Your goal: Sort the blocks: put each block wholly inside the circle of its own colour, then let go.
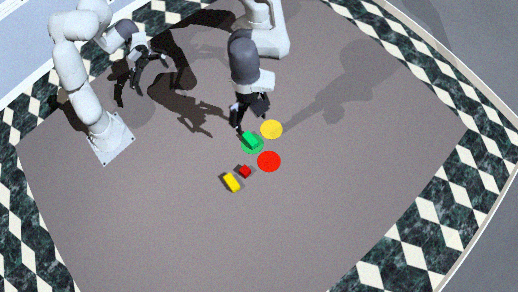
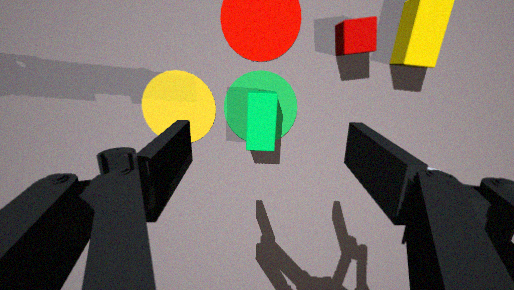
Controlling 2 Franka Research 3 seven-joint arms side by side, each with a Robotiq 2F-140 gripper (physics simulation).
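The green block (image 1: 249, 139) (image 2: 262, 120) lies on the green circle (image 1: 253, 151) (image 2: 288, 102); one end appears to stick out past the circle's edge. The small red block (image 1: 244, 171) (image 2: 362, 35) and the yellow block (image 1: 231, 182) (image 2: 426, 35) lie side by side outside the circles. The red circle (image 1: 269, 161) (image 2: 260, 25) and yellow circle (image 1: 271, 129) (image 2: 175, 97) have no block on them. My left gripper (image 1: 251, 123) (image 2: 269, 142) is open and empty, above and behind the green block. My right gripper (image 1: 152, 78) is open and empty, far off at the upper left.
The right arm's white base plate (image 1: 129, 137) stands on the grey-brown mat (image 1: 165, 215) at the left. A dark green and cream patterned floor (image 1: 452, 220) surrounds the mat. Arm shadows cross the mat.
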